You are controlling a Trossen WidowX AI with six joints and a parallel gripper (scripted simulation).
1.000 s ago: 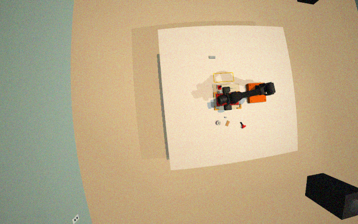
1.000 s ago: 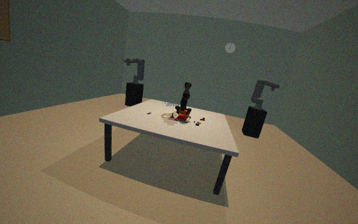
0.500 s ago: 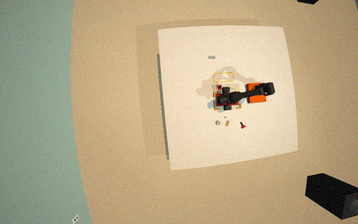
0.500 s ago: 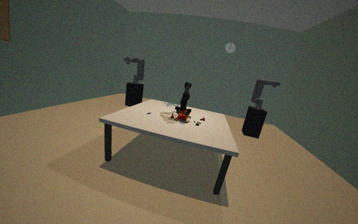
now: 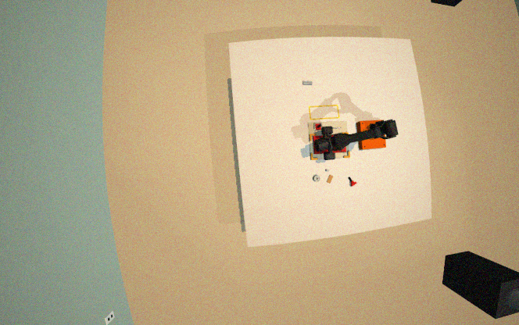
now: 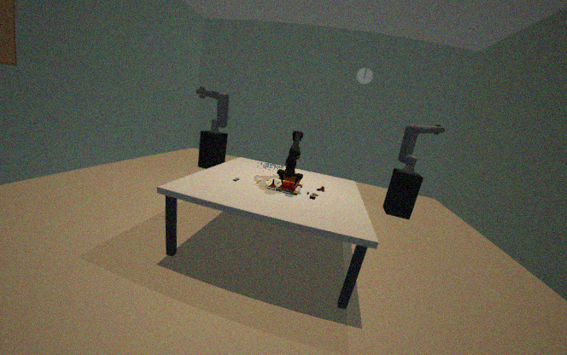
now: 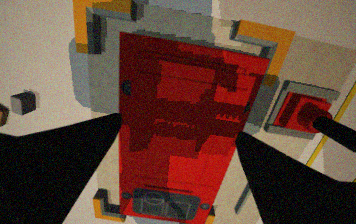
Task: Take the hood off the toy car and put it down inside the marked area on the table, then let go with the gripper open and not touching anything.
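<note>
The red hood lies right at my gripper tip. Round my gripper tip: tan hood piece (210 mm to the left, 40 mm behind, 30 mm below).
</note>
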